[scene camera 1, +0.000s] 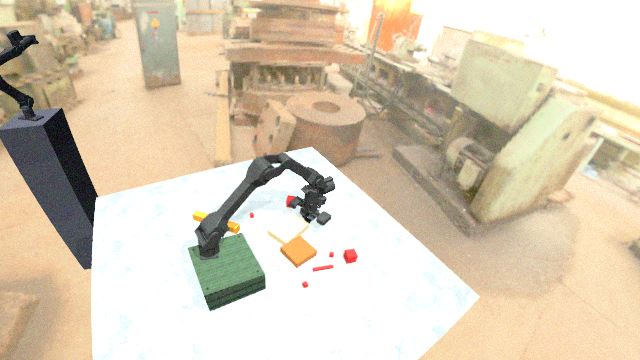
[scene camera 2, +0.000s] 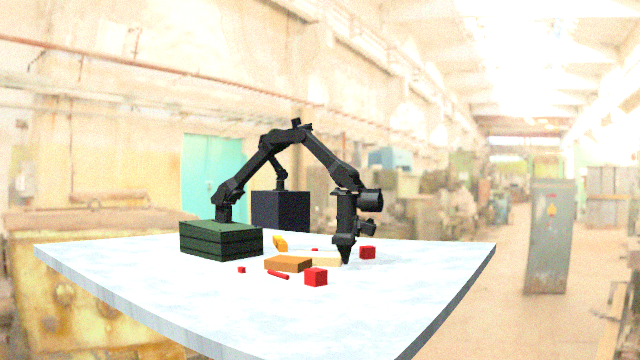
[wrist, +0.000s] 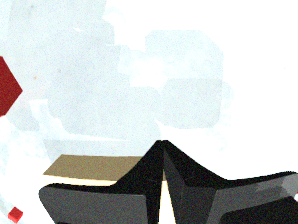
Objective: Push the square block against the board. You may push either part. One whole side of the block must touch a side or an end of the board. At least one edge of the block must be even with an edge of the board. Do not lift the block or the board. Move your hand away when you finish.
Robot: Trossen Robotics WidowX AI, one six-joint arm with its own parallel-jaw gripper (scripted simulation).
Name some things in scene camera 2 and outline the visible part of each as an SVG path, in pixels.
My gripper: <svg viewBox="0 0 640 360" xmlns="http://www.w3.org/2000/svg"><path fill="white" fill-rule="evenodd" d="M374 219L361 220L357 212L337 212L336 234L332 237L332 245L336 244L344 265L348 264L352 246L357 242L355 237L359 238L360 233L368 234L369 236L374 235L377 226L374 223Z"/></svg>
A square block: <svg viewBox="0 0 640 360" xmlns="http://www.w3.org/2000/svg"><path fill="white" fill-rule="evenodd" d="M264 259L264 270L271 269L281 272L301 273L304 269L312 267L312 257L280 254Z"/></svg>
